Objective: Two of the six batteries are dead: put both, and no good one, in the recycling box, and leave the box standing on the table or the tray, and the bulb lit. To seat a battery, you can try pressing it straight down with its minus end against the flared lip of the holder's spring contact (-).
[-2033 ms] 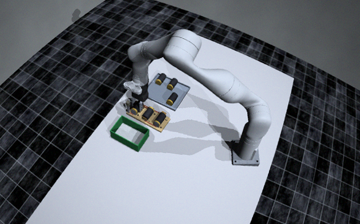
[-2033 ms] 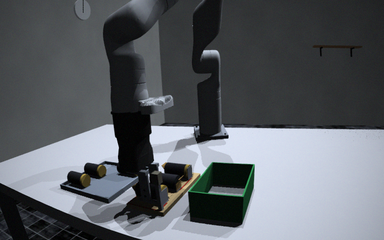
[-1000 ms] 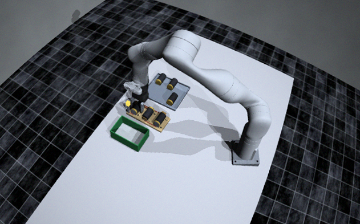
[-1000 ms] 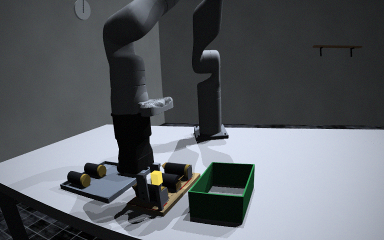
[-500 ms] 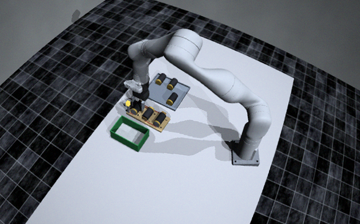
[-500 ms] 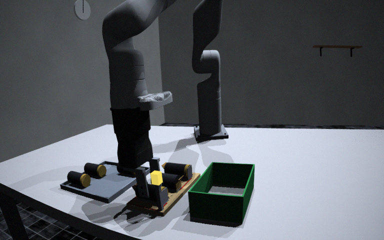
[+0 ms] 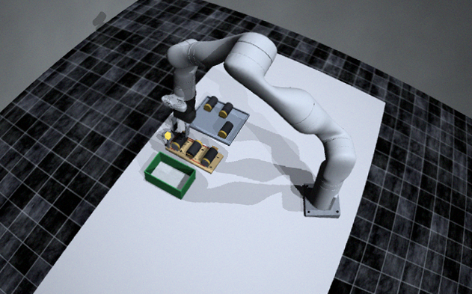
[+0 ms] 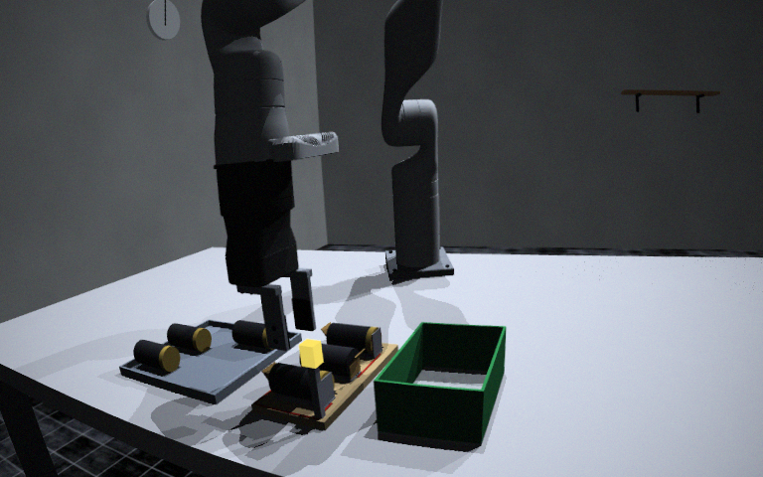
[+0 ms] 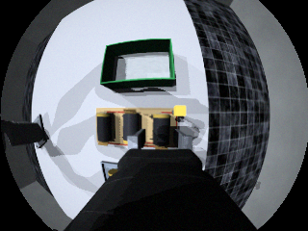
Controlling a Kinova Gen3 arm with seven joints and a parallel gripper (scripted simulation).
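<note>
Right now my hand is 5 cm past the grey tray, 18 cm to the left of it and 9 cm above it. Round my hand: green recycling box 5 cm behind, 15 cm to the left, 8 cm below.
</note>
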